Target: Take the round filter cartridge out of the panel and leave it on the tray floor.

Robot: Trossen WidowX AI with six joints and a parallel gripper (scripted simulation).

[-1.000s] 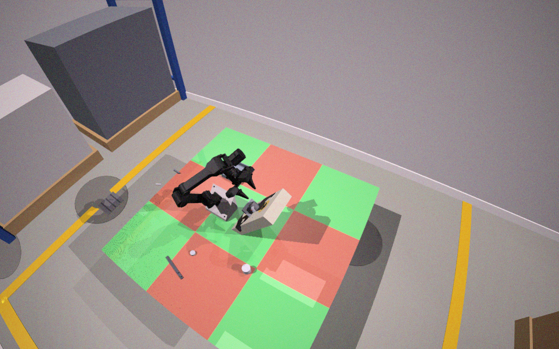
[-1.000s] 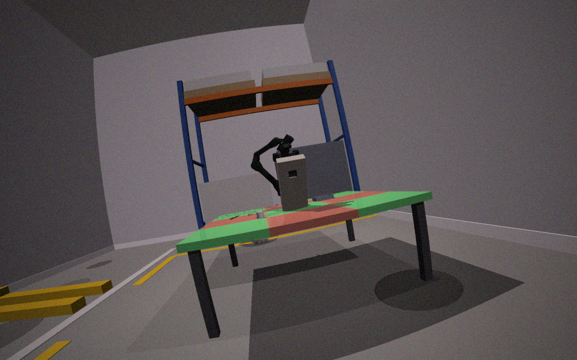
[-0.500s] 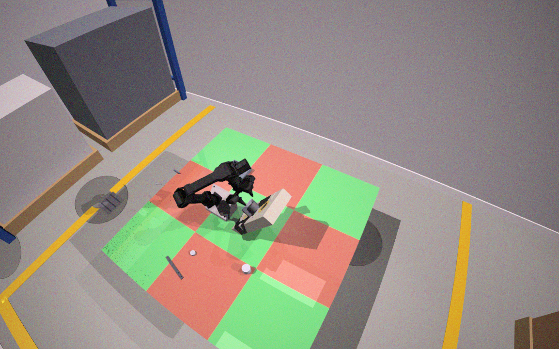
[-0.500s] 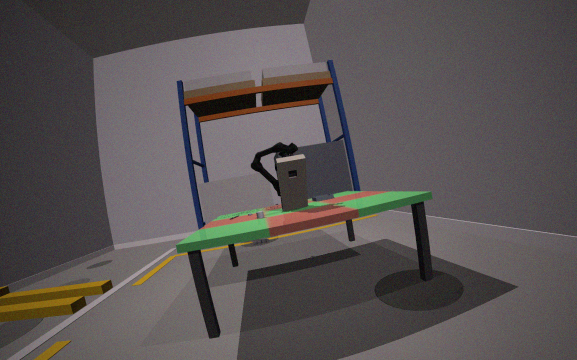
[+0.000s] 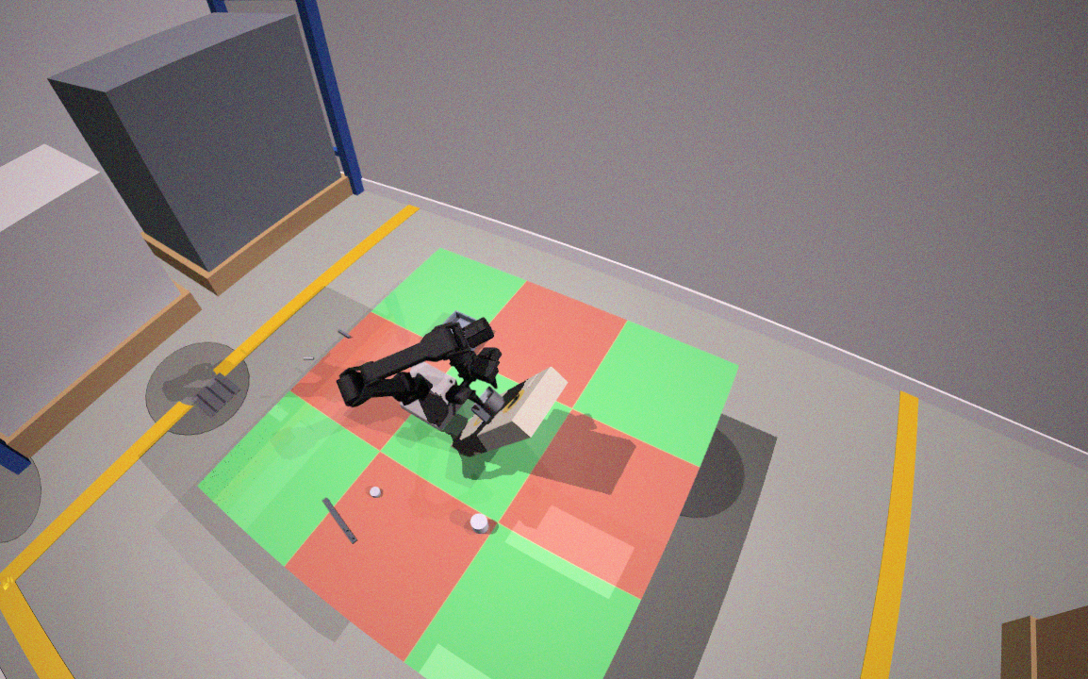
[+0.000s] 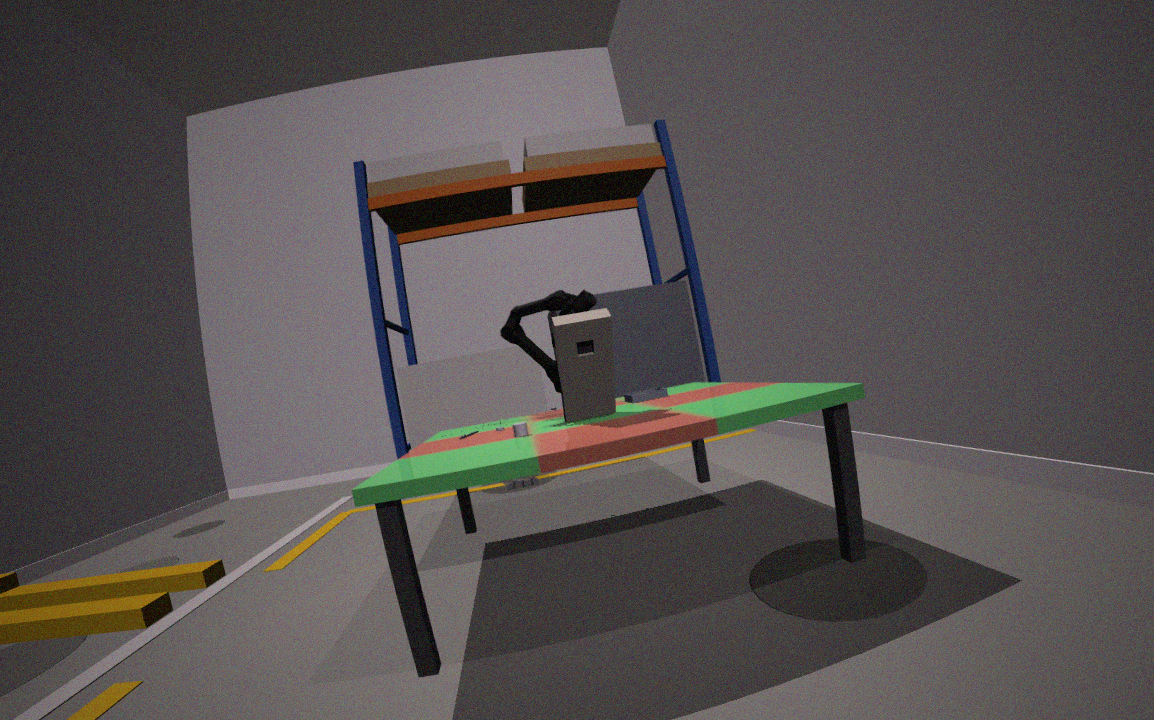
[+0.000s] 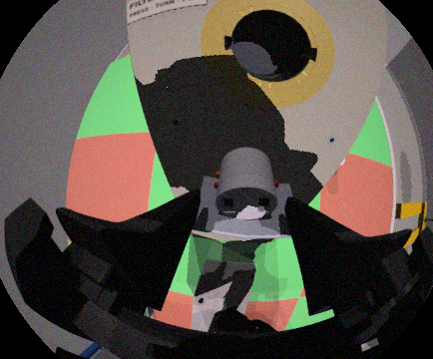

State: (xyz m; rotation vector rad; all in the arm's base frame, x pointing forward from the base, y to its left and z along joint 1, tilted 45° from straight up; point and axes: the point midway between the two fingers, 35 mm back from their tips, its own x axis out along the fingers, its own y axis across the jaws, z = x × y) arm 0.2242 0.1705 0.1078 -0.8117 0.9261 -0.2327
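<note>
My gripper tip is now 10 mm short of the round filter cartridge and 10 mm above it. From my gripper tip the other things lie so: grey tray (370 mm behind, 220 mm to the left, 210 mm below); beige service panel (50 mm ahead, 30 mm below).
</note>
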